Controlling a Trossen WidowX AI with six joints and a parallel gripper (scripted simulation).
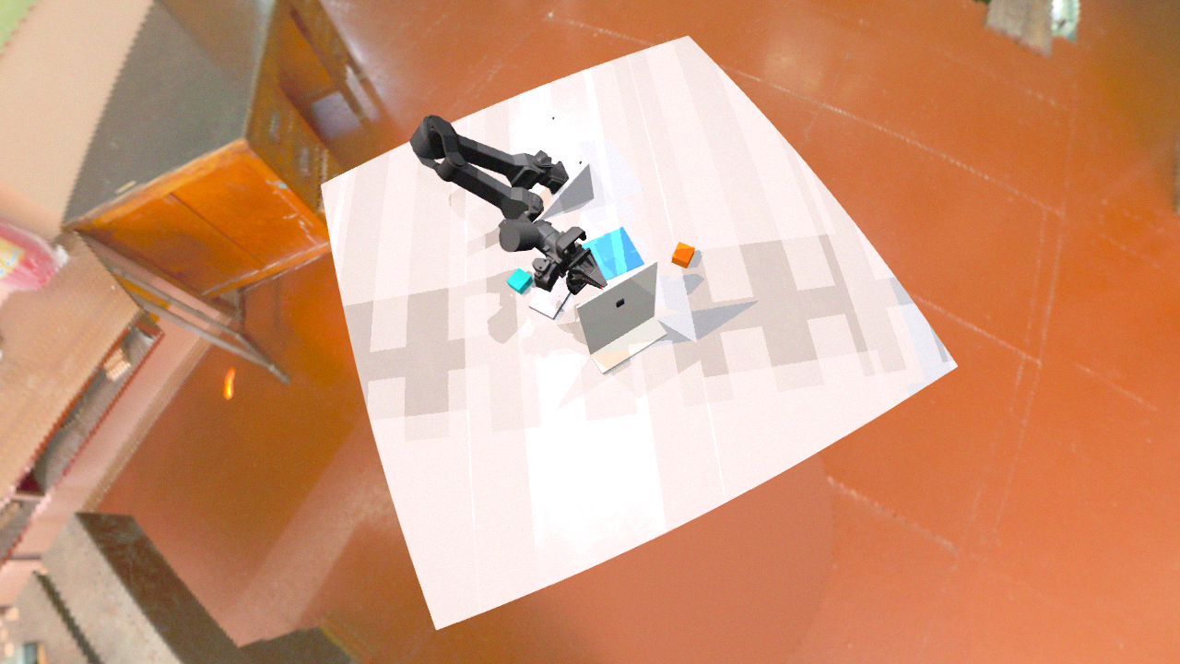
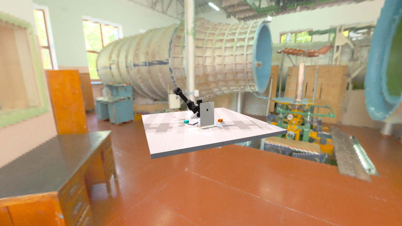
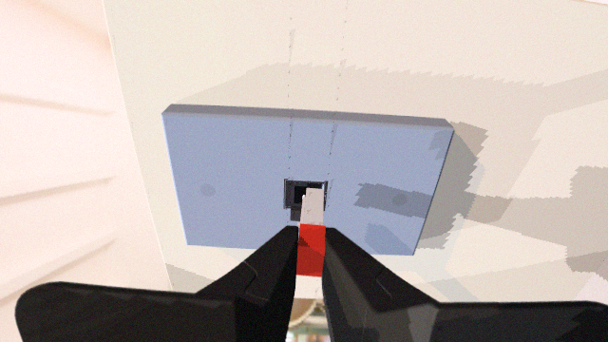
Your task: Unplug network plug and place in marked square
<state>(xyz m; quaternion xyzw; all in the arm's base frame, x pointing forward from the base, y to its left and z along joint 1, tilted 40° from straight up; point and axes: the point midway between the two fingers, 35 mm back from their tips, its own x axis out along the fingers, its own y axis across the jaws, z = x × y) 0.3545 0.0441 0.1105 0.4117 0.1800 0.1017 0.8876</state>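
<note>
The blue marked square is 17 cm behind my gripper tip, 7 cm to the left of it and 18 cm below it. From my gripper tip the other things lie so: small grey flat plate (12 cm behind, 10 cm to the right, 17 cm below); network plug (1 cm ahead); upright panel (5 cm ahead, 1 cm to the left, 6 cm below).
</note>
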